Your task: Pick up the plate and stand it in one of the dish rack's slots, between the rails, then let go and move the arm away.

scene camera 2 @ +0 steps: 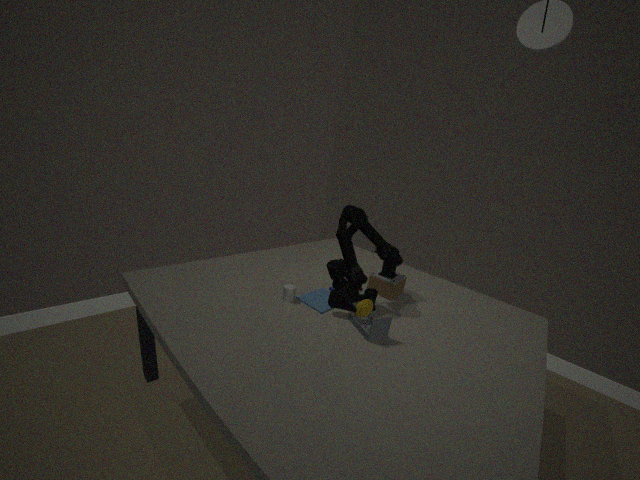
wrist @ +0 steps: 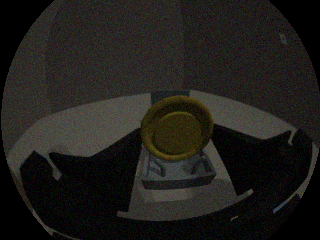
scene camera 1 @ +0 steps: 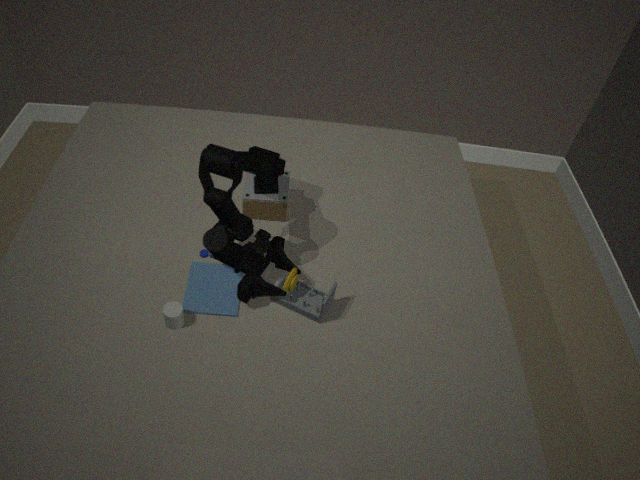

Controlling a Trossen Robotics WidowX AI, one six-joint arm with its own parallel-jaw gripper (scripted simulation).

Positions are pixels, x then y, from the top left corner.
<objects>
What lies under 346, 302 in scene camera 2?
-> My gripper.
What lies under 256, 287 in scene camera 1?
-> My gripper.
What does my gripper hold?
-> A yellow plate.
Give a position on a grey dish rack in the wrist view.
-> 198, 170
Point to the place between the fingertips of my gripper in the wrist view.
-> At 176, 129
</objects>
